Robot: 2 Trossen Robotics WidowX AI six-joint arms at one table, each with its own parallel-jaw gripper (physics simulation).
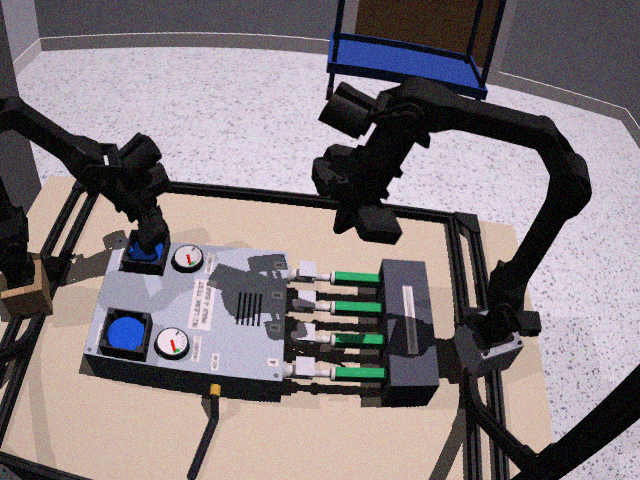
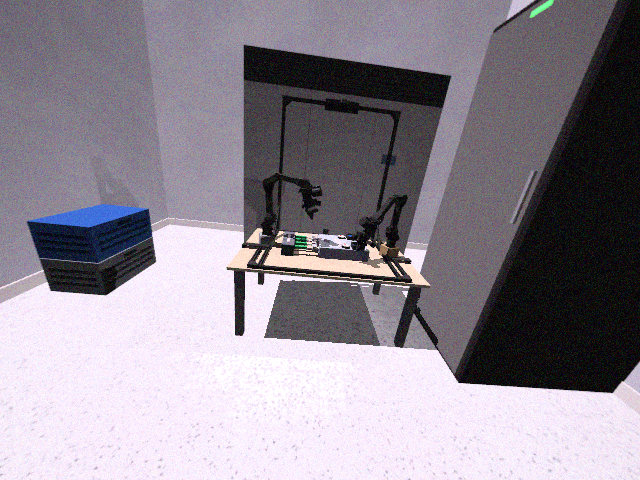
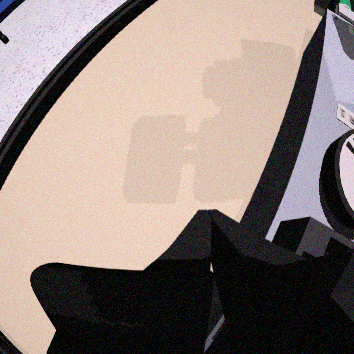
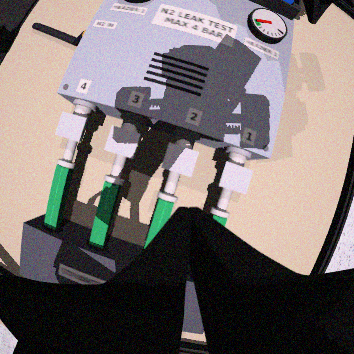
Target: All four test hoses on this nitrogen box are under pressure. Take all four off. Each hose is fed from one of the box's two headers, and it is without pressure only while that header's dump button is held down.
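Places are measured from the left arm's base along level axes (x ahead, y left, z up), in metres.
Where they show: left gripper, between the fingertips: (image 2: 356,251) (image 3: 206,218) (image 4: 311,22); right gripper, between the fingertips: (image 1: 336,232) (image 2: 312,219) (image 4: 186,216); left arm's base, origin of its link: (image 1: 20,274) (image 2: 390,246); right arm's base, origin of its link: (image 1: 494,331) (image 2: 266,233).
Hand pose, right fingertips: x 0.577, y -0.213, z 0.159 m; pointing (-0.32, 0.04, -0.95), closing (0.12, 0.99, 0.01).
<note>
Things, the pixels of their top centre, and the offset from my right fingertips. "spot": a spot on its surface instead.
- Hose 1, a spot on its surface: (image 1: 356,279) spot: dx +0.079, dy +0.034, dz -0.178 m
- hose 2, a spot on its surface: (image 4: 161,215) (image 1: 346,305) spot: dx +0.036, dy -0.016, dz -0.178 m
- hose 3, a spot on its surface: (image 4: 105,212) (image 1: 357,337) spot: dx +0.027, dy -0.085, dz -0.178 m
- hose 4, a spot on its surface: (image 4: 57,195) (image 1: 359,370) spot: dx +0.001, dy -0.149, dz -0.178 m
- upper blue dump button, centre of its top: (image 1: 146,251) dx -0.288, dy +0.185, dz -0.147 m
- lower dump button, centre of its top: (image 1: 126,333) dx -0.361, dy +0.009, dz -0.147 m
- dark grey block, a spot on its surface: (image 1: 400,372) spot: dx +0.058, dy -0.186, dz -0.162 m
- black supply hose, a spot on its surface: (image 1: 204,444) spot: dx -0.285, dy -0.188, dz -0.229 m
The nitrogen box (image 1: 170,294) (image 4: 120,55) lies on the table. Hose 1 (image 1: 356,279), hose 2 (image 1: 356,308) (image 4: 161,215), hose 3 (image 1: 356,339) (image 4: 105,212) and hose 4 (image 1: 358,373) (image 4: 57,195) have green sleeves and white couplings, and are seated in its side. My left gripper (image 1: 149,249) (image 3: 206,218) is shut and empty, its tips down at the upper blue dump button (image 1: 138,253), which they partly hide. The lower dump button (image 1: 126,333) is uncovered. My right gripper (image 1: 379,229) (image 4: 186,216) is shut and empty, raised above the hose side of the box.
A dark grey block (image 1: 400,372) stands at the far ends of the hoses. Two round gauges, the upper (image 1: 187,258) (image 4: 267,25) and the lower (image 1: 172,342), sit beside the buttons. A black supply hose (image 1: 204,444) leaves the box's near side. Black rails (image 1: 258,193) frame the table.
</note>
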